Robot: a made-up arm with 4 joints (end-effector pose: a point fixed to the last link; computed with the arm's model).
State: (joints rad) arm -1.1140 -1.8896 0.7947 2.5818
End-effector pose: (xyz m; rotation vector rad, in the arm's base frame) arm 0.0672 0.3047 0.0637 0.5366 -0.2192 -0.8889
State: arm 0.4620 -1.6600 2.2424 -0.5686
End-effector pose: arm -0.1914 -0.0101 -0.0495 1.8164 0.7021 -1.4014
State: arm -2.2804 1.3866 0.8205 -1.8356
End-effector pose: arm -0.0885 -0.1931 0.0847 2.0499 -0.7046 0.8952
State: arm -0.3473 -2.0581 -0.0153 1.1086
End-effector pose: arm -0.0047 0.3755 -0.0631 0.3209 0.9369 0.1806
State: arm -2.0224 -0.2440 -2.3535 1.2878
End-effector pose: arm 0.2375 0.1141 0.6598 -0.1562 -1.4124 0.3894
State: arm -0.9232 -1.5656 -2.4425 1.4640
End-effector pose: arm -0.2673 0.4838 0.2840 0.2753 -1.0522 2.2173
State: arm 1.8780 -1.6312 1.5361 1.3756
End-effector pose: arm -0.0565 -0.2952 0.2364 -1.3496 -1.2441 -1.1903
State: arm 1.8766 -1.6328 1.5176 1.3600
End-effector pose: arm -0.0526 -0.2958 0.2345 -1.3491 -1.2153 -1.1910
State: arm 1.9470 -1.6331 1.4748 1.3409
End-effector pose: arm -0.0428 -0.2911 0.2525 -1.4136 -1.2154 -1.1477
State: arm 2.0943 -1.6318 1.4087 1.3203
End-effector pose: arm -0.0274 -0.2771 0.2904 -1.5505 -1.2457 -1.0599
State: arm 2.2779 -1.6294 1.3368 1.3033
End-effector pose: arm -0.0108 -0.2528 0.3348 -1.7246 -1.2915 -0.9529
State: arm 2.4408 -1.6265 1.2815 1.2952
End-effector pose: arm 0.0021 -0.2251 0.3707 -1.8807 -1.3390 -0.8569
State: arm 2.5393 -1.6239 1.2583 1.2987
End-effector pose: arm 0.0079 -0.2049 0.3910 -1.9739 -1.3811 -0.7931
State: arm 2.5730 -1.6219 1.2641 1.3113
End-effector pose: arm 0.0075 -0.1960 0.3986 -2.0027 -1.4166 -0.7621
